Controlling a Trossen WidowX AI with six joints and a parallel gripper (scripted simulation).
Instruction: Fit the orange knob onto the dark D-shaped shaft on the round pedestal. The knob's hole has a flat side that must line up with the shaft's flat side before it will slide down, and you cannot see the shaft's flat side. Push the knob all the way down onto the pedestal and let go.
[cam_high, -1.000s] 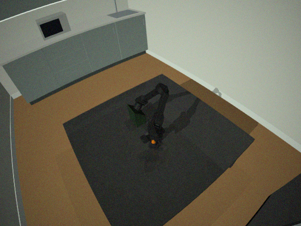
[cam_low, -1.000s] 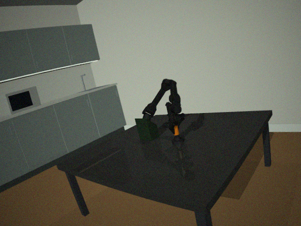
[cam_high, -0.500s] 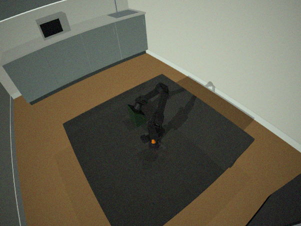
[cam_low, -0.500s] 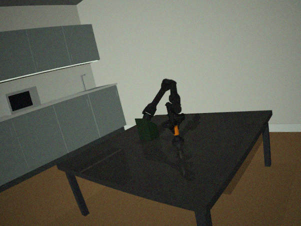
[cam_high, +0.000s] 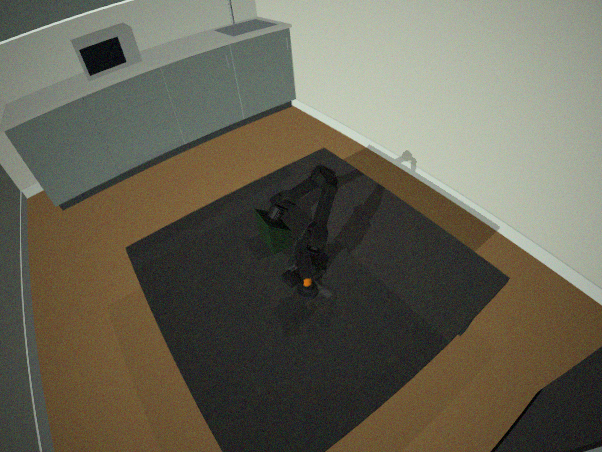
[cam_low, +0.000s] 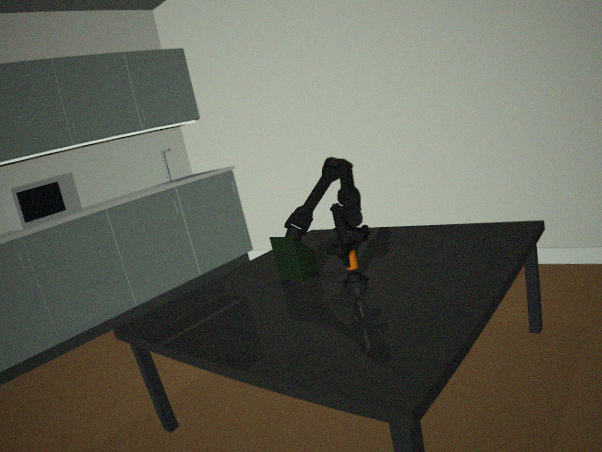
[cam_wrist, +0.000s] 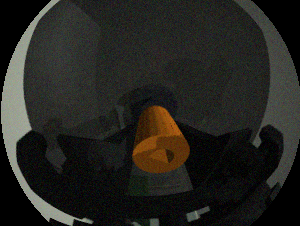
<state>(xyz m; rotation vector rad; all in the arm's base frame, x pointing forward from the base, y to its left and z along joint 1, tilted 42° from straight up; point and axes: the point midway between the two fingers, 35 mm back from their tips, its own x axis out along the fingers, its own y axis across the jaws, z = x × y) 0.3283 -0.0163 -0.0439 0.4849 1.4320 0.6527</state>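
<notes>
Now: gripper tip 2 cm below the orange knob. Also, from my gripper tip: dark round pedestal: 4 cm below.
</notes>
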